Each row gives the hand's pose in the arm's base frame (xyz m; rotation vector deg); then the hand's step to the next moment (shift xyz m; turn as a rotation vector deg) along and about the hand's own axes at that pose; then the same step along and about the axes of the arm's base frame.
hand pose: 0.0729 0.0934 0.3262 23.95 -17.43 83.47
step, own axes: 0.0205 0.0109 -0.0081 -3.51 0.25 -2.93
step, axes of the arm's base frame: -0.0093 0.0226 0.0029 -0.74 -1.79 -4.15
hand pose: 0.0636 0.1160 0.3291 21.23 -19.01 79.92
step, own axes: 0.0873 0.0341 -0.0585 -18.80 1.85 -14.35
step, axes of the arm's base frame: -0.0204 0.1079 -0.0123 -4.47 -10.09 -21.00
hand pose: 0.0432 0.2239 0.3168 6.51 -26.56 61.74
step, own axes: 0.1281 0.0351 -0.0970 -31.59 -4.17 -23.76
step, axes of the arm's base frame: 0.0492 0.1522 -0.0383 -1.29 -20.55 -34.00
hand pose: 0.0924 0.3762 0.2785 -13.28 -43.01 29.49
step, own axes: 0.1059 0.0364 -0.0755 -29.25 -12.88 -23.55
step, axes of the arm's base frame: 0.1049 0.0849 -0.0052 3.15 -26.74 -29.17
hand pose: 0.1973 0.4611 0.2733 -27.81 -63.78 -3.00
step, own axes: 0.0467 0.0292 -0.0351 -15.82 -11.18 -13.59
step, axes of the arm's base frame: 0.0590 0.0213 0.0182 1.25 -18.58 -14.61
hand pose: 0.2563 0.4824 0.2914 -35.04 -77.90 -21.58
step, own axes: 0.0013 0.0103 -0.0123 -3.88 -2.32 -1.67
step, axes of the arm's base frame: 0.0160 0.0008 -0.0018 -0.76 -3.21 -3.51
